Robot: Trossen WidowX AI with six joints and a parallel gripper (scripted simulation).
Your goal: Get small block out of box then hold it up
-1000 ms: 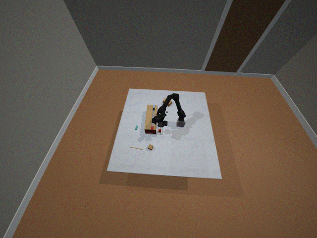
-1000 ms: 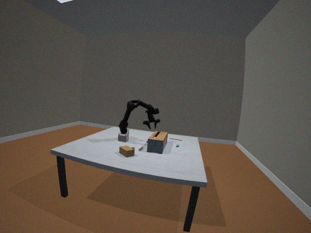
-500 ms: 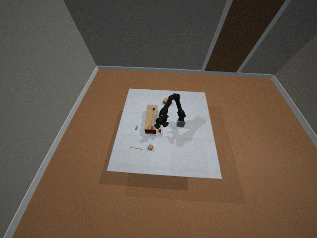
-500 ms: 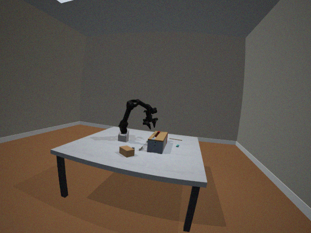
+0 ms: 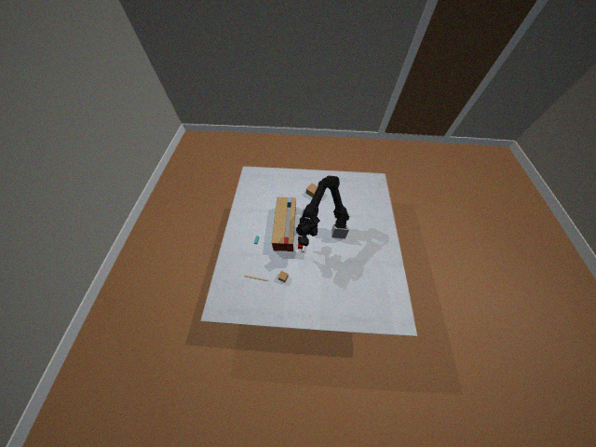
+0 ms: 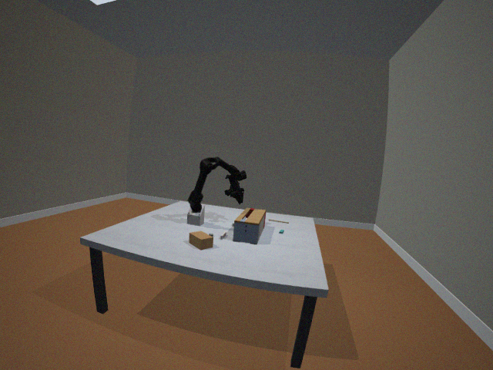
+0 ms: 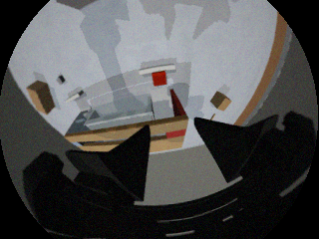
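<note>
Now: gripper tip 150 mm above the red block and 10 mm past it. Round my gripper tip: tan cube: 220 mm to the left, 140 mm below, 110 mm ahead; then long box: 160 mm to the right, 100 mm below, 50 mm ahead; then teal piece: 300 mm ahead, 160 mm below, 60 mm to the right.
</note>
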